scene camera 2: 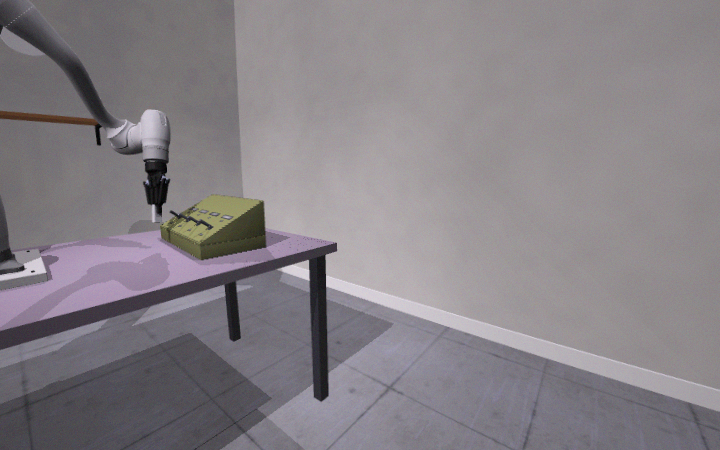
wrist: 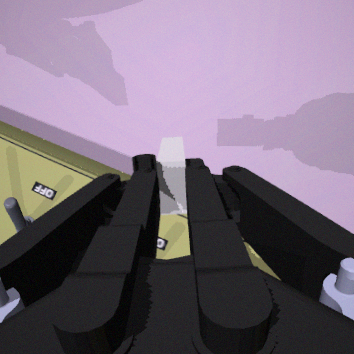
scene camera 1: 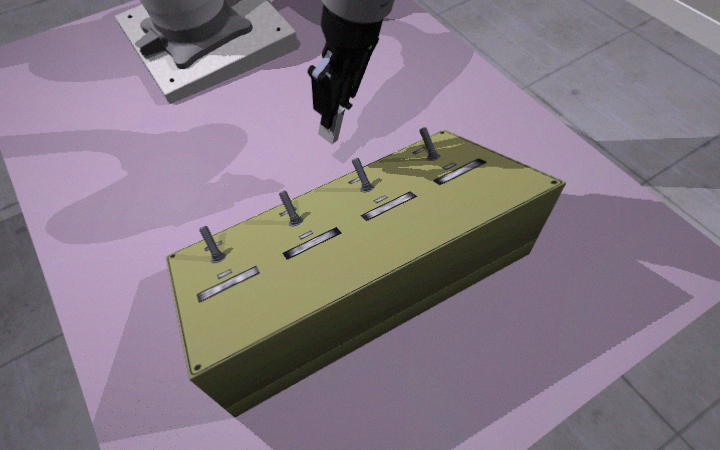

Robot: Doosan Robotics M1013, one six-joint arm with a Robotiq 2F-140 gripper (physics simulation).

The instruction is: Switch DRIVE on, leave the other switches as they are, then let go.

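Pixels of known places: gripper, fingertip midpoint: [scene camera 2: 157,222] [wrist: 173,155] [scene camera 1: 328,137]; arm's base, link origin: [scene camera 1: 197,28].
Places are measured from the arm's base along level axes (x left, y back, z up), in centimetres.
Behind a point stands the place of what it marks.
The yellow-green switch box [scene camera 1: 339,281] @(x -17.2, y -73.4, z 13.9 cm) [scene camera 2: 236,228] @(x -34.1, y -61.3, z 5.8 cm) [wrist: 30,167] @(x -15.9, y -52.9, z 3.5 cm) has four levers in a row. In scene camera 1 the DRIVE lever [scene camera 1: 360,172] @(x -2.3, y -58.8, z 8.4 cm) is third from the left, between the VENT lever [scene camera 1: 288,206] @(x -14.1, y -56.8, z 8.3 cm) and the LAMP lever [scene camera 1: 427,142] @(x 9.3, y -61.0, z 8.3 cm); the BRAKE lever [scene camera 1: 209,243] @(x -25.9, y -54.7, z 8.2 cm) is leftmost. All of them lean towards the robot's side, the OFF side. My gripper [scene camera 1: 330,139] @(x -0.9, y -48.7, z 6.8 cm) [scene camera 2: 156,219] @(x -0.9, y -48.7, z 6.8 cm) [wrist: 173,155] @(x -0.9, y -48.7, z 6.8 cm) is shut and empty, pointing down beside the box's robot-side edge, apart from the levers. In the wrist view one lever [wrist: 15,213] @(x -13.2, y -55.8, z 8.8 cm) shows beside an OFF plate [wrist: 44,190] @(x -13.5, y -54.7, z 4.2 cm); the fingers hide much of the panel.
The box stands on the pink table [scene camera 1: 106,106] @(x -24.6, y -4.8, z -3.4 cm) [scene camera 2: 212,273] @(x -47.3, y -42.9, z -3.4 cm) [wrist: 280,60] @(x 7.5, y -36.8, z -3.4 cm). The robot's base plate [scene camera 1: 254,58] @(x 4.7, y -14.7, z -1.3 cm) [scene camera 2: 37,270] @(x -11.3, y -11.2, z -0.7 cm) is at the opposite side from the labels. In scene camera 2 a wall shelf [scene camera 2: 47,117] shows behind the arm.
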